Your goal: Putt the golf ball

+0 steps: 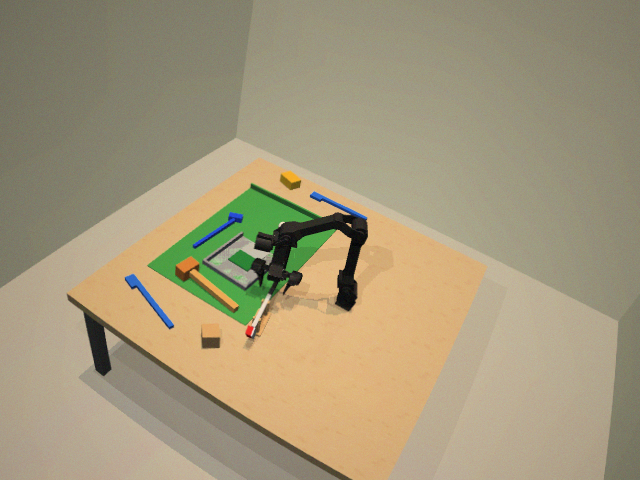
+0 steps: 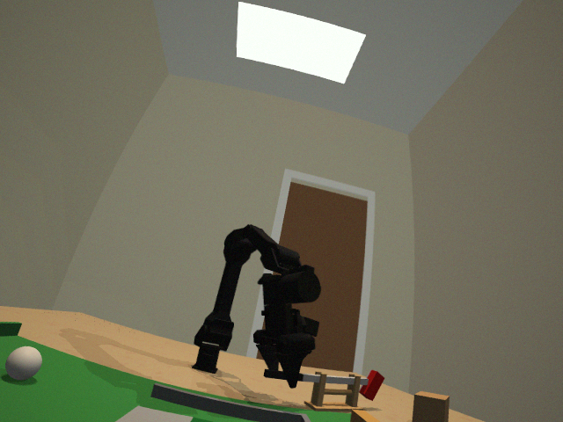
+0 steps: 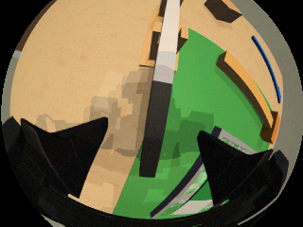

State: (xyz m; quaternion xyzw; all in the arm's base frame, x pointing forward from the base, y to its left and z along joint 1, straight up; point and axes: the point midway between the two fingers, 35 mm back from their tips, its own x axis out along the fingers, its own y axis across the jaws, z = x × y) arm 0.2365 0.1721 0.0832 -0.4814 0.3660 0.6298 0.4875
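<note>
Now: the red putter 11 cm to the left of my gripper tip, 4 cm behind it and 1 cm above it. Also, from my gripper tip: wooden cube (30 cm to the left, 5 cm ahead, 2 cm below); small wooden stand (12 cm to the left, 4 cm behind, 1 cm below); white golf ball (38 cm to the right, 20 cm ahead, 3 cm below).
</note>
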